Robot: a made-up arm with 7 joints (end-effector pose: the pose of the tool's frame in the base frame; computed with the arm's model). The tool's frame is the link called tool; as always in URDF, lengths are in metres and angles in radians.
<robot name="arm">
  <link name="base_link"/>
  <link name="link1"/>
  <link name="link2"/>
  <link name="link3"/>
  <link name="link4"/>
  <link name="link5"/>
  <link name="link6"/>
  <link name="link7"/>
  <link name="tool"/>
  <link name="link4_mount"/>
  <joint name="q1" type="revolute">
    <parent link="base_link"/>
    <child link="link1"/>
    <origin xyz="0 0 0" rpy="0 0 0"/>
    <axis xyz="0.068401 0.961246 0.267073"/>
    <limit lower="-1.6" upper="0.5" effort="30" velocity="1.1"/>
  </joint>
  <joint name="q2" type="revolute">
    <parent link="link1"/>
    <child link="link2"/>
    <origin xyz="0 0.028 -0.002" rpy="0 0 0"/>
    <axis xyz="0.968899 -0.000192 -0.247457"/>
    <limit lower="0" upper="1.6" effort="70" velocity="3"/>
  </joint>
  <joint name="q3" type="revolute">
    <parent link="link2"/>
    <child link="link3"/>
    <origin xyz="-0.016 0.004 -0.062" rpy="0 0 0"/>
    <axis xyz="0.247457 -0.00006 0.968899"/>
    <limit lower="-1.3" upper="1.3" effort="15" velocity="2.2"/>
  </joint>
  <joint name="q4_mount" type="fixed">
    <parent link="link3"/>
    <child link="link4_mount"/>
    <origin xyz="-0.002 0 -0.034" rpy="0 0 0"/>
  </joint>
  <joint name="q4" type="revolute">
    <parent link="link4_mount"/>
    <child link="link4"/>
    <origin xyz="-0.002 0 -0.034" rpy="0 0 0"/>
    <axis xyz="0.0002 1 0.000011"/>
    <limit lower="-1.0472" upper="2.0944" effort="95" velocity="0.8"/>
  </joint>
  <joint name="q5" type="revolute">
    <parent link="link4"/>
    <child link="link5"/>
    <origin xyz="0.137 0.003 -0.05" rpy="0 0 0"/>
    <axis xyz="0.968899 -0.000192 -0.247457"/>
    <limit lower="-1.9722" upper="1.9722" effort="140" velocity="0.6"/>
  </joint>
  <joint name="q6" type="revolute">
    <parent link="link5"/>
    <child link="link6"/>
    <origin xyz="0.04 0 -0.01" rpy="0 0 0"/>
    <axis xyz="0.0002 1 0.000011"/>
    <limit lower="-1.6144" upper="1.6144" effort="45" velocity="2.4"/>
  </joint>
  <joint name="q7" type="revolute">
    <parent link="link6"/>
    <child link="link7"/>
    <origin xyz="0.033 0 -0.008" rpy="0 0 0"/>
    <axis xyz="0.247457 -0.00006 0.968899"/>
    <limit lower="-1.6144" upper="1.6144" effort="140" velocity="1.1"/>
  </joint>
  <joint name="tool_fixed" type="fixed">
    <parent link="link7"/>
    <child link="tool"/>
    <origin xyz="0 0 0" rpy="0 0.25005 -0.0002"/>
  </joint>
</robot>
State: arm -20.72 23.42 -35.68 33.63 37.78 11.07 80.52
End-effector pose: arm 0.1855 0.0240 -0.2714 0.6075 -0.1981 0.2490 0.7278
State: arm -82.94 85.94 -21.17 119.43 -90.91 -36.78 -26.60
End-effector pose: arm 0.0434 0.3520 -0.0088 -0.0147 -0.3842 0.6018 0.7000
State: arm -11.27 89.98 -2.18 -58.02 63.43 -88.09 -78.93
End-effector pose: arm 0.1084 -0.0063 -0.0363 -0.6968 0.0788 0.4213 0.5751
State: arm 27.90 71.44 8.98 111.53 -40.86 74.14 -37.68
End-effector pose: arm -0.1848 0.2840 -0.0155 -0.3684 0.5793 0.7131 0.1419
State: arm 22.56 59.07 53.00 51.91 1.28 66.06 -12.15
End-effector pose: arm -0.0396 0.3466 -0.0912 -0.0129 0.7034 0.5765 0.4155
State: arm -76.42 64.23 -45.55 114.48 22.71 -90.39 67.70
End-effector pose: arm 0.1689 0.2889 -0.0484 0.5193 -0.3674 0.2515 0.7294
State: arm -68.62 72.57 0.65 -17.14 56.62 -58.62 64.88
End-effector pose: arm 0.1738 0.0257 0.1472 0.3965 -0.9100 -0.0540 0.1081
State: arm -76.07 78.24 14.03 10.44 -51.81 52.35 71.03
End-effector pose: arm 0.1729 0.1600 0.2040 -0.0443 -0.1512 0.6447 0.7481
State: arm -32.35 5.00 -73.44 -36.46 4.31 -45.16 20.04
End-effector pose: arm 0.0321 -0.1424 0.0007 -0.4031 -0.5258 -0.4676 0.5851
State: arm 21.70 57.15 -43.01 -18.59 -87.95 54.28 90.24
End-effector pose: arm 0.0099 0.0195 -0.2265 0.3792 0.7793 0.1174 0.4849
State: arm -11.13 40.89 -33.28 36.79 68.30 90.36 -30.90
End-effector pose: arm 0.1349 0.1562 -0.2426 0.6651 0.6688 0.2436 0.2257
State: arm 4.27 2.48 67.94 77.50 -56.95 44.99 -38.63
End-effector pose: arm -0.0835 0.0703 -0.3337 -0.8339 0.1415 0.3805 0.3740
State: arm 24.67 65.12 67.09 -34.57 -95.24 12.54 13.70
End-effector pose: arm 0.1506 0.1359 0.0831 -0.0661 -0.1551 0.0255 0.9854
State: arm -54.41 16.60 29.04 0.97 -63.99 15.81 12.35
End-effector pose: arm 0.2698 0.1147 0.0434 -0.4786 -0.2185 -0.0233 0.8501
